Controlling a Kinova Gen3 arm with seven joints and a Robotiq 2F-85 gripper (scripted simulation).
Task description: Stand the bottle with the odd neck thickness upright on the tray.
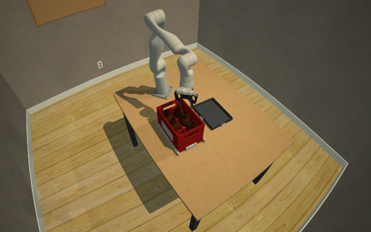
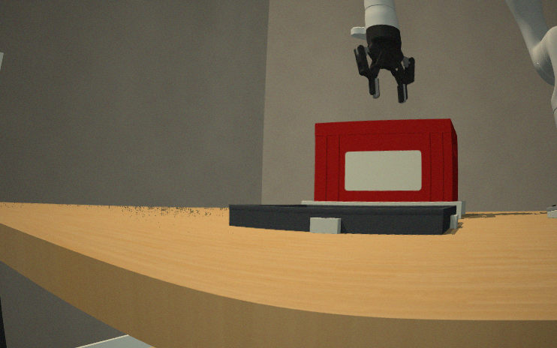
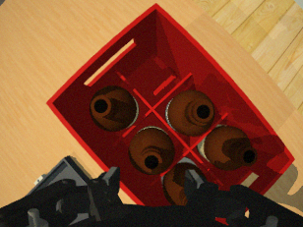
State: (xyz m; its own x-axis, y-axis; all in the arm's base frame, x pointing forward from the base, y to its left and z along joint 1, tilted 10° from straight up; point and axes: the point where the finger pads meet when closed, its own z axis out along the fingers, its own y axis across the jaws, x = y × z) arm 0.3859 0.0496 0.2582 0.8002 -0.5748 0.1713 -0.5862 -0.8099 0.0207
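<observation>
Right now my hand is 16 cm above the red crate, 4 cm to the left of it and 1 cm short of it. Round my hand: dark grey tray (25 cm to the left, 23 cm below, 6 cm behind); then glass bottle (15 cm below, 9 cm ahead, 1 cm to the left).
</observation>
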